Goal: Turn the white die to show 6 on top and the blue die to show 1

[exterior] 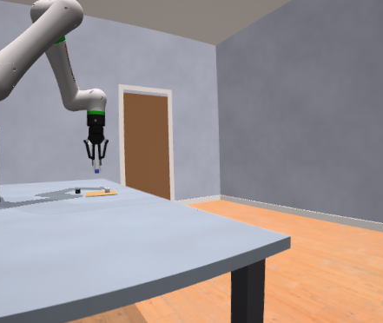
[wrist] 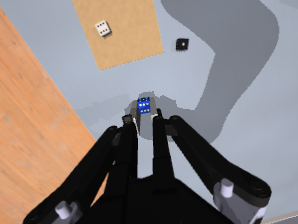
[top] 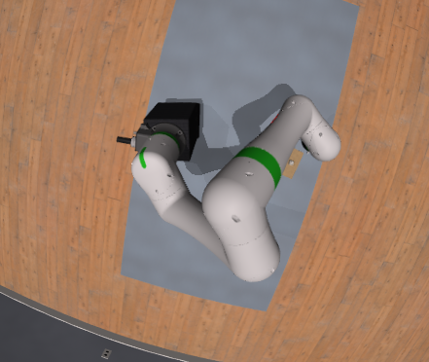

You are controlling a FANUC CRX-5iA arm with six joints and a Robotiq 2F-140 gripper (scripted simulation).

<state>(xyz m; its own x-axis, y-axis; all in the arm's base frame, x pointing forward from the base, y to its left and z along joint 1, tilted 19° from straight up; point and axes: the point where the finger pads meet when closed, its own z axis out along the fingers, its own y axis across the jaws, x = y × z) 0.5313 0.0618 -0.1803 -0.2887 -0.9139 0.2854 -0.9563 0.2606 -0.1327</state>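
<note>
The blue die is 3 cm below my hand. Round my hand: black die: 11 cm behind, 5 cm to the right, 12 cm below; tan mat: 2 cm behind, 14 cm to the right, 12 cm below; white die: 1 cm ahead, 14 cm to the right, 11 cm below.
</note>
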